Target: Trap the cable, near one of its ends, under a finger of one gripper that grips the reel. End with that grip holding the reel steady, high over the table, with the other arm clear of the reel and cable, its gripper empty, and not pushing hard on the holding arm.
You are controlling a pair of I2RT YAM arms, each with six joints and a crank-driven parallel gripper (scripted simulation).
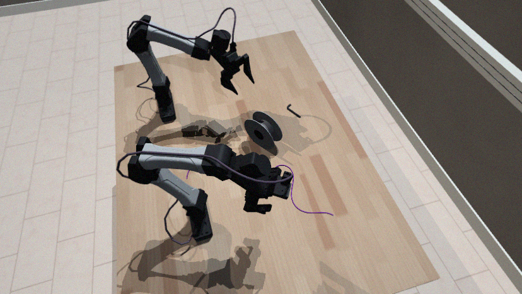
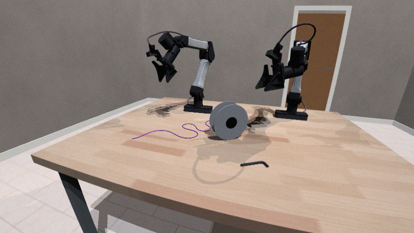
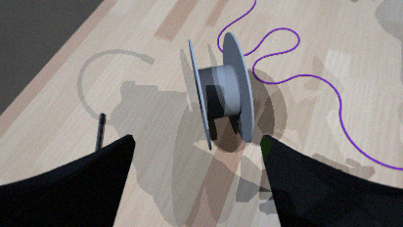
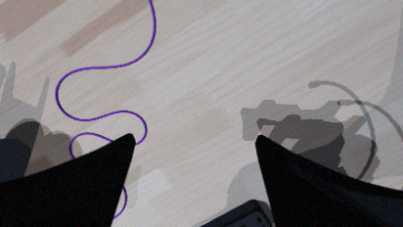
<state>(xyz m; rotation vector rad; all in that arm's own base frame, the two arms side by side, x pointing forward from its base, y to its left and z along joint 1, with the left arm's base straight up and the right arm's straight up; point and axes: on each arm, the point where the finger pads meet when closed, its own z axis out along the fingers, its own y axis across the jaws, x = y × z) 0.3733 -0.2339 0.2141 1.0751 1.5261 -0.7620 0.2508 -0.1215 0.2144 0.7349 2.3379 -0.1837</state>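
My right hand is 38 cm to the right of the grey reel, 16 cm above it and 14 cm short of it. The rest, counted from my right hand: black hex key 50 cm to the left, 34 cm ahead, 24 cm below.
The grey reel is 16 cm below my left hand, 13 cm to the right of it and 2 cm ahead of it. Round my left hand: black hex key (24 cm below, 23 cm ahead, 1 cm to the right).
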